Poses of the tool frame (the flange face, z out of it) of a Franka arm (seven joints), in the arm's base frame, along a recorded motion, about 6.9 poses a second.
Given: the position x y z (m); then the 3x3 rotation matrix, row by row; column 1 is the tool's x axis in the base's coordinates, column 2 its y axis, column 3 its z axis. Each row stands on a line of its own.
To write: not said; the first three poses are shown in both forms.
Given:
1:
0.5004 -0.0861 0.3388
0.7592 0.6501 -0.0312
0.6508 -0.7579 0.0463
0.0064 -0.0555 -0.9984
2:
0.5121 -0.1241 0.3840
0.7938 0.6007 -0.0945
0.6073 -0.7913 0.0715
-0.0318 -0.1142 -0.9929
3:
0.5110 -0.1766 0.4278
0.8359 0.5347 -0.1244
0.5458 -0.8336 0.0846
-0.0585 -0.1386 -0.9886
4:
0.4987 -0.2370 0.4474
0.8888 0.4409 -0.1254
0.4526 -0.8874 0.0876
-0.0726 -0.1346 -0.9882
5:
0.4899 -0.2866 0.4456
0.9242 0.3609 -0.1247
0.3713 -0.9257 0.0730
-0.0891 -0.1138 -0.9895
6:
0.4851 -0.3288 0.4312
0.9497 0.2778 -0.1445
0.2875 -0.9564 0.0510
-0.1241 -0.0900 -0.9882
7:
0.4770 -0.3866 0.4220
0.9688 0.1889 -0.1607
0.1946 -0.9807 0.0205
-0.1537 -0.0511 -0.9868
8:
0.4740 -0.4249 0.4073
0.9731 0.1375 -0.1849
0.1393 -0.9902 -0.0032
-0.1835 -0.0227 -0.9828
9:
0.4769 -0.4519 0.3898
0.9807 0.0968 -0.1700
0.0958 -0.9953 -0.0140
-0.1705 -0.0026 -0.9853
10:
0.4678 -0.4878 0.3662
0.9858 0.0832 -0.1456
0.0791 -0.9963 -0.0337
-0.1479 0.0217 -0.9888
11:
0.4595 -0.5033 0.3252
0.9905 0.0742 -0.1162
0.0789 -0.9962 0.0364
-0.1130 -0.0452 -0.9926
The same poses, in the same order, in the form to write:
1: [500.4 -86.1 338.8 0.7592 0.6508 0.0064 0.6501 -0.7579 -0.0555]
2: [512.1 -124.1 384.0 0.7938 0.6073 -0.0318 0.6007 -0.7913 -0.1142]
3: [511.0 -176.6 427.8 0.8359 0.5458 -0.0585 0.5347 -0.8336 -0.1386]
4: [498.7 -237.0 447.4 0.8888 0.4526 -0.0726 0.4409 -0.8874 -0.1346]
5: [489.9 -286.6 445.6 0.9242 0.3713 -0.0891 0.3609 -0.9257 -0.1138]
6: [485.1 -328.8 431.2 0.9497 0.2875 -0.1241 0.2778 -0.9564 -0.0900]
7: [477.0 -386.6 422.0 0.9688 0.1946 -0.1537 0.1889 -0.9807 -0.0511]
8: [474.0 -424.9 407.3 0.9731 0.1393 -0.1835 0.1375 -0.9902 -0.0227]
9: [476.9 -451.9 389.8 0.9807 0.0958 -0.1705 0.0968 -0.9953 -0.0026]
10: [467.8 -487.8 366.2 0.9858 0.0791 -0.1479 0.0832 -0.9963 0.0217]
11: [459.5 -503.3 325.2 0.9905 0.0789 -0.1130 0.0742 -0.9962 -0.0452]
